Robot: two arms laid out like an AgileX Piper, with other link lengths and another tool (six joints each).
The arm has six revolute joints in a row. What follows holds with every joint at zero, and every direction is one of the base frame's.
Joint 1 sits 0.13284 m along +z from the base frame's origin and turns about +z.
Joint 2 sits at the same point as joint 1 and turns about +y.
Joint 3 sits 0.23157 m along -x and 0.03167 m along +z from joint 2 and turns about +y.
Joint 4 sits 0.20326 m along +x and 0.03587 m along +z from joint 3 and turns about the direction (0.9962, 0, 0.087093).
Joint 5 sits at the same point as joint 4 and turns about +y.
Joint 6 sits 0.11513 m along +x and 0.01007 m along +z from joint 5 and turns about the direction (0.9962, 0, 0.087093).
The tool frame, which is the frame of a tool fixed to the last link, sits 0.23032 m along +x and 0.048 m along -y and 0.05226 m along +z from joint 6; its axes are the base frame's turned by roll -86.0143, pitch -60.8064 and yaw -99.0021 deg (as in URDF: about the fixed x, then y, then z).
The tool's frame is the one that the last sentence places.
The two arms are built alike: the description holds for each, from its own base.
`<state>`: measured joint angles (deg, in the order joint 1, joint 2, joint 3, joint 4, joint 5, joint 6); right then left.
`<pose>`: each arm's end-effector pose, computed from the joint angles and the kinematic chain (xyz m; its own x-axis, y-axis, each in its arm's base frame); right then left.
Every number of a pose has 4 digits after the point.
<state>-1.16 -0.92 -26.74 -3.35 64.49 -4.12 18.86 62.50 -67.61 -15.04 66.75 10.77</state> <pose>0.2439 -0.0680 0.1353 0.4584 -0.4033 0.7920 -0.3590 -0.8992 -0.2502 0.3523 -0.0195 0.1512 0.7569 -0.3081 0.5763 -0.3397 -0.9389 -0.0557</pose>
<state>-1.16 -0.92 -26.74 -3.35 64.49 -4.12 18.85 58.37 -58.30 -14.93 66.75 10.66</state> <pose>0.2439 -0.0680 0.1353 0.4584 -0.4033 0.7920 -0.3590 -0.8992 -0.2502 0.3186 -0.0304 0.1089 0.8046 -0.2912 0.5174 -0.3406 -0.9402 0.0004</pose>
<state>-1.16 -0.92 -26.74 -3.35 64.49 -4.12 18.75 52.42 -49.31 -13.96 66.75 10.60</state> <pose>0.2439 -0.0680 0.1353 0.4584 -0.4033 0.7920 -0.3590 -0.8992 -0.2502 0.2842 -0.0375 0.0756 0.8323 -0.2903 0.4723 -0.3398 -0.9403 0.0209</pose>
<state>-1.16 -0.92 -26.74 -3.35 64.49 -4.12 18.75 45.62 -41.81 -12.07 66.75 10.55</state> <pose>0.2439 -0.0680 0.1353 0.4584 -0.4033 0.7920 -0.3590 -0.8992 -0.2502 0.2562 -0.0368 0.0519 0.8430 -0.3012 0.4457 -0.3380 -0.9411 0.0031</pose>
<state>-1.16 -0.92 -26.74 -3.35 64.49 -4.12 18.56 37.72 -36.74 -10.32 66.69 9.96</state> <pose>0.2439 -0.0680 0.1353 0.4584 -0.4033 0.7920 -0.3590 -0.8992 -0.2502 0.2430 -0.0321 0.0465 0.8281 -0.3134 0.4649 -0.3302 -0.9427 -0.0473</pose>
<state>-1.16 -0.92 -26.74 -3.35 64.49 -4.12 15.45 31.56 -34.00 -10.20 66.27 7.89</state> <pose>0.2439 -0.0680 0.1353 0.4584 -0.4033 0.7920 -0.3590 -0.8992 -0.2502 0.2416 -0.0432 0.0534 0.7902 -0.3324 0.5149 -0.3469 -0.9352 -0.0713</pose>
